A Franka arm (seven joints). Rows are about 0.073 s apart.
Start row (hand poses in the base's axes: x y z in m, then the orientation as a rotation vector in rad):
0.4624, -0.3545, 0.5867, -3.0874, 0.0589, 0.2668
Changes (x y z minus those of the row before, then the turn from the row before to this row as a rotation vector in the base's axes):
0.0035, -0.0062, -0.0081, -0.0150, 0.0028, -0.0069
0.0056, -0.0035, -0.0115, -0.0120, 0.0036, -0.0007
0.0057, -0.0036, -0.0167, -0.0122, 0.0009, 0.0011
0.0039, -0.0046, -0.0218, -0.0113, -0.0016, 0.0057
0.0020, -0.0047, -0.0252, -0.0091, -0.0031, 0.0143
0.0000, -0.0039, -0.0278, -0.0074, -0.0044, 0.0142
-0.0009, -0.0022, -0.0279, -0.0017, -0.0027, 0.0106
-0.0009, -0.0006, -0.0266, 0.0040, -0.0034, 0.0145
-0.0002, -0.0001, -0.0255, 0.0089, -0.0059, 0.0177
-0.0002, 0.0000, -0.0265, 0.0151, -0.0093, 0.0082
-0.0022, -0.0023, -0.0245, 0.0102, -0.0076, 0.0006
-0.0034, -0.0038, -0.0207, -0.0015, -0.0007, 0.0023
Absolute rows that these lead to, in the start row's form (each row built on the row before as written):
0.4659, -0.3607, 0.5786, -3.1012, 0.0720, 0.2717
0.4715, -0.3642, 0.5671, -3.1126, 0.0751, 0.2779
0.4772, -0.3678, 0.5504, -3.1247, 0.0754, 0.2799
0.4811, -0.3724, 0.5286, 3.1204, -0.0680, -0.2766
0.4831, -0.3771, 0.5034, 3.1110, -0.0468, -0.2705
0.4831, -0.3810, 0.4756, 3.1034, -0.0257, -0.2626
0.4822, -0.3832, 0.4477, 3.1013, -0.0095, -0.2580
0.4813, -0.3838, 0.4211, 3.1045, 0.0134, -0.2526
0.4811, -0.3839, 0.3956, 3.1124, 0.0420, -0.2436
0.4809, -0.3839, 0.3691, 3.1276, 0.0567, -0.2297
0.4787, -0.3862, 0.3446, -3.1286, -0.0588, 0.2175
0.4753, -0.3900, 0.3239, -3.1303, -0.0623, 0.2166

